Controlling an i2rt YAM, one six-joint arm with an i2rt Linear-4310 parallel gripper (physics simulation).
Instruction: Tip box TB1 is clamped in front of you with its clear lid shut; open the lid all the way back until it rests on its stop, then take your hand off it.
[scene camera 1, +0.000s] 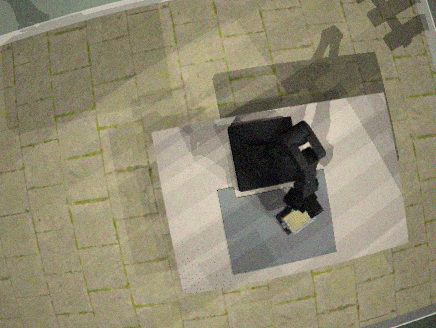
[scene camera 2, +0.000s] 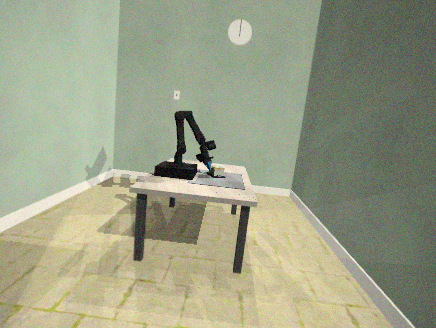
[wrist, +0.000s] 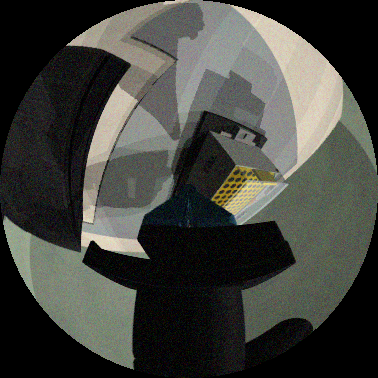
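Seen in the pictures: gripper, fingertip midpoint: (scene camera 1: 291, 206) (scene camera 2: 210, 170) (wrist: 188, 188); arm's base, origin of the base link: (scene camera 1: 269, 152) (scene camera 2: 177, 164).
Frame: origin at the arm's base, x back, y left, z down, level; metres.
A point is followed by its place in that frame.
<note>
Tip box TB1 (scene camera 1: 297, 220) {x -0.305, y 0.083, z -0.010 m} (scene camera 2: 219, 170) {x -0.325, y 0.042, z 0.004 m} (wrist: 211, 160) {x -0.241, y 0.113, z 0.032 m} is a dark box with a yellow, hole-dotted rack under a clear lid (wrist: 262, 197) {x -0.286, y 0.132, z -0.011 m}. It sits in a black clamp (wrist: 225, 123) {x -0.240, y 0.148, z 0.059 m} on the grey mat (scene camera 1: 282, 246) {x -0.433, y 0.021, z 0.067 m} (scene camera 2: 230, 181) {x -0.424, y -0.050, z 0.067 m}. The lid still lies over the rack; I cannot tell whether its edge is raised at all. My gripper (scene camera 1: 289, 211) {x -0.248, y 0.075, z 0.028 m} (scene camera 2: 210, 170) {x -0.248, y 0.075, z 0.028 m} (wrist: 188, 188) {x -0.248, y 0.075, z 0.028 m} has blue fingers. It is shut and empty, and points down with its tips at the box's near edge, beside the rack.
The arm's black base block (scene camera 1: 262, 153) {x -0.001, y -0.034, z -0.012 m} (scene camera 2: 175, 170) {x -0.022, y -0.153, z 0.013 m} stands just behind the mat on the pale table (scene camera 1: 190, 211) {x -0.215, y -0.374, z 0.070 m} (scene camera 2: 193, 192) {x -0.215, y -0.442, z 0.070 m}. The table stands on a tiled floor in a green-walled room. The table's edge is close beyond the mat.
</note>
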